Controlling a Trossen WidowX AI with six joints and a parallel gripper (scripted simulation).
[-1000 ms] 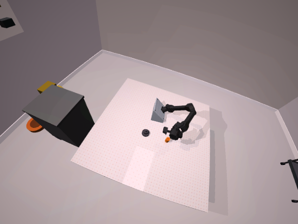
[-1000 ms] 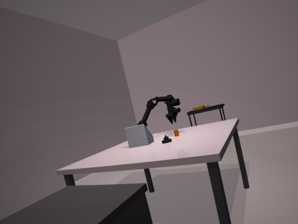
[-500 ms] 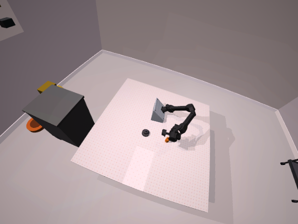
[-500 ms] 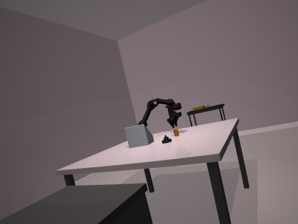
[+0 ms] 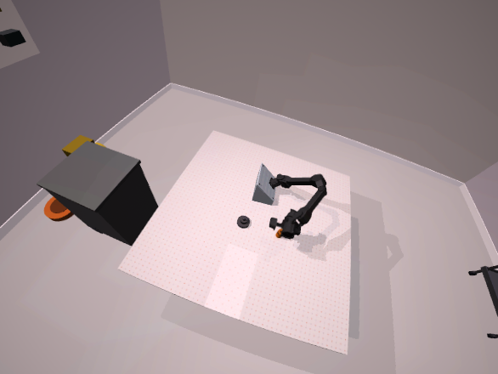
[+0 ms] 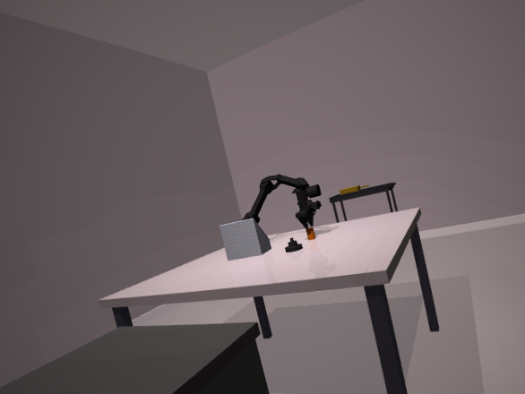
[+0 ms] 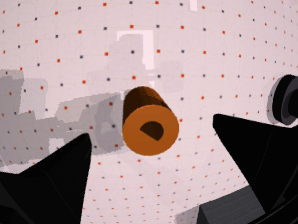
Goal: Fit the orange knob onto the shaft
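Now: the orange knob 3 cm below my gripper tip. Also, from my gripper tip: dark round pedestal: 24 cm to the right, 3 cm below.
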